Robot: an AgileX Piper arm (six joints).
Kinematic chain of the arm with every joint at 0, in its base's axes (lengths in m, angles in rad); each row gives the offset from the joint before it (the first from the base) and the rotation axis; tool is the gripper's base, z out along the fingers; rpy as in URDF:
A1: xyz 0 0 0.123 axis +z
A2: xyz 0 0 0 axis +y
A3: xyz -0.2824 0 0.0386 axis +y
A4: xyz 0.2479 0 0.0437 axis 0.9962 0 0.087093
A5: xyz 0 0 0 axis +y
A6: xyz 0.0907 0 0.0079 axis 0.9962 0 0.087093
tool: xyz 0 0 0 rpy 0 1.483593 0
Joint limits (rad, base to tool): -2.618..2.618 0..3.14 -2.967..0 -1.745..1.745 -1.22..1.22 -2.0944..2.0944
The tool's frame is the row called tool.
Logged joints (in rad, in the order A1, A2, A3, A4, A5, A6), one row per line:
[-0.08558 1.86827 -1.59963 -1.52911 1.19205 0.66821]
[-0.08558 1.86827 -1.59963 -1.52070 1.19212 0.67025]
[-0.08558 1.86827 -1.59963 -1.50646 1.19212 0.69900]
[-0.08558 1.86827 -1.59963 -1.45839 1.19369 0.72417]
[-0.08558 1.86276 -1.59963 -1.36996 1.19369 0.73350]
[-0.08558 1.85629 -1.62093 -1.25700 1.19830 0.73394]
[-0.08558 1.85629 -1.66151 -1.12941 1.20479 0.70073]
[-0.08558 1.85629 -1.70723 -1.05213 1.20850 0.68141]
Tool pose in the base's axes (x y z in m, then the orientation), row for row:
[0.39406 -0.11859 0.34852 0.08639 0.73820 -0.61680 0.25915]
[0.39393 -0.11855 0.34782 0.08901 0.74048 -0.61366 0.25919]
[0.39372 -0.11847 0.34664 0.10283 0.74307 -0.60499 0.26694]
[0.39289 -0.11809 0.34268 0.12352 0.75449 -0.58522 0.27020]
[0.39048 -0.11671 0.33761 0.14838 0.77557 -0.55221 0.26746]
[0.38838 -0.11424 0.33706 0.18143 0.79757 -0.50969 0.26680]
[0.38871 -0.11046 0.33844 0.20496 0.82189 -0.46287 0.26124]
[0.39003 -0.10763 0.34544 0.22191 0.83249 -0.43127 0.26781]
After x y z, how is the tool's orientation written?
As a quaternion, x y z w.
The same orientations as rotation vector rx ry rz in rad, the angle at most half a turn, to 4 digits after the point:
[0.2341 2.0004 -1.6715]
[0.2412 2.0066 -1.6629]
[0.2775 2.0056 -1.6329]
[0.3328 2.0331 -1.5769]
[0.4004 2.0928 -1.4901]
[0.4897 2.1529 -1.3758]
[0.5548 2.2248 -1.2530]
[0.5987 2.2460 -1.1635]

